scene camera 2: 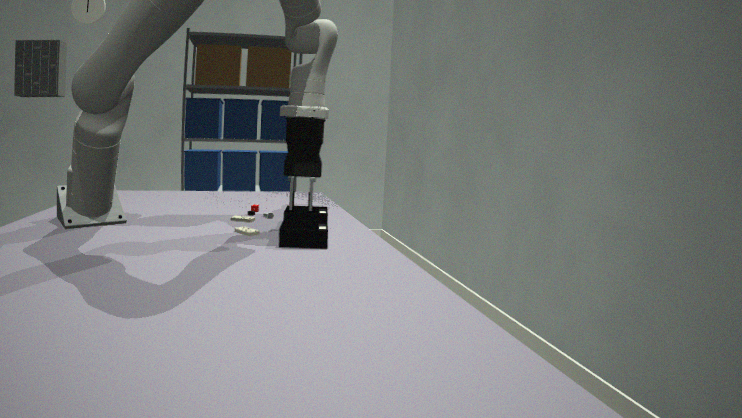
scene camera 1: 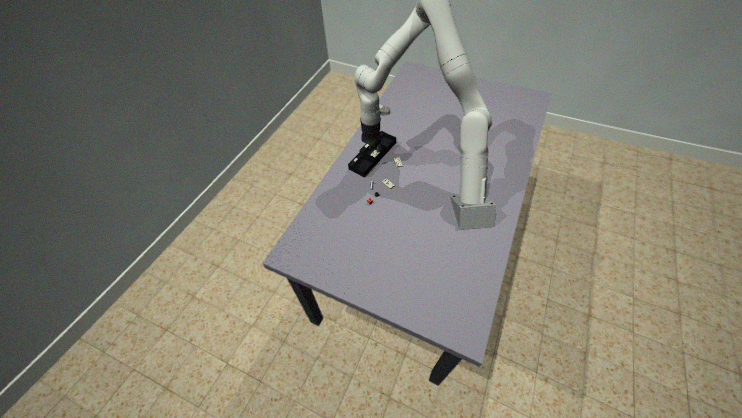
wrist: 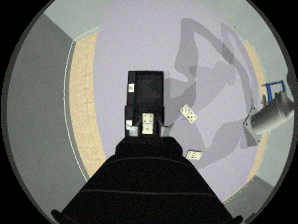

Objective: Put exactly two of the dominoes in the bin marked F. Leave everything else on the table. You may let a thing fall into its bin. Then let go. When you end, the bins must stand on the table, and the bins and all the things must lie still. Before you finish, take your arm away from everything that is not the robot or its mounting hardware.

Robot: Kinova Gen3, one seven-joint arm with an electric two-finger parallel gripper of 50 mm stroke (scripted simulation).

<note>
In view: the gripper (scene camera 2: 300,209).
The gripper also shows in the wrist view (wrist: 149,125).
</note>
